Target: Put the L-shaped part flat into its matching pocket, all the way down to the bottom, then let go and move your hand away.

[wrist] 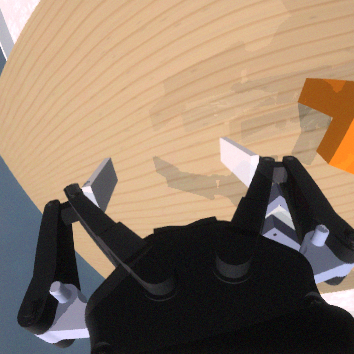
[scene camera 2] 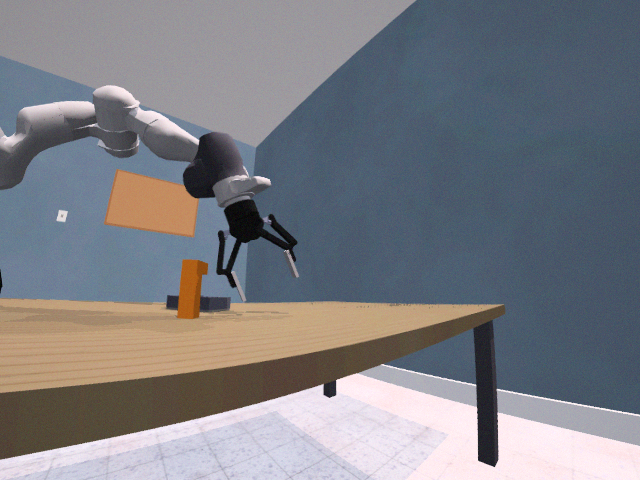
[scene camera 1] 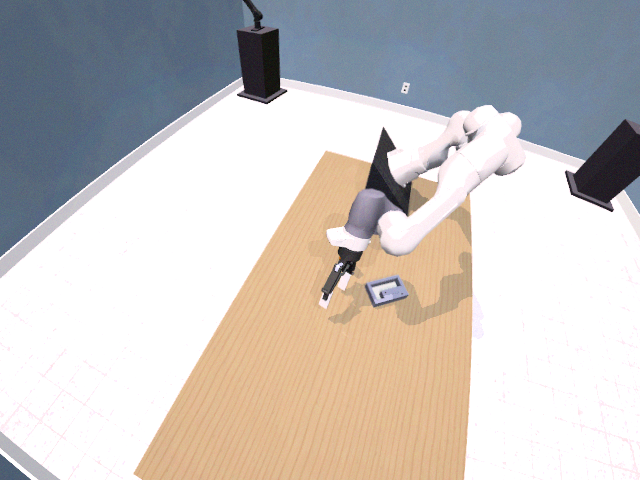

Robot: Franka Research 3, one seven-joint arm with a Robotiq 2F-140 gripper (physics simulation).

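The orange L-shaped part stands upright on the table, its short arm at the top. In scene camera 1 it is almost wholly hidden behind the gripper. My gripper is wide open and empty, tilted, with its fingertips above the table. The part is outside the fingers, beyond the right finger in the wrist view. The blue-grey tray with the pocket lies flat on the table, with a light pocket floor; the finger links partly cover it in the wrist view.
The wooden table bears the tray and the part. A black slanted panel stands near the arm's base at the table's far end. Dark pedestals stand on the floor by the walls.
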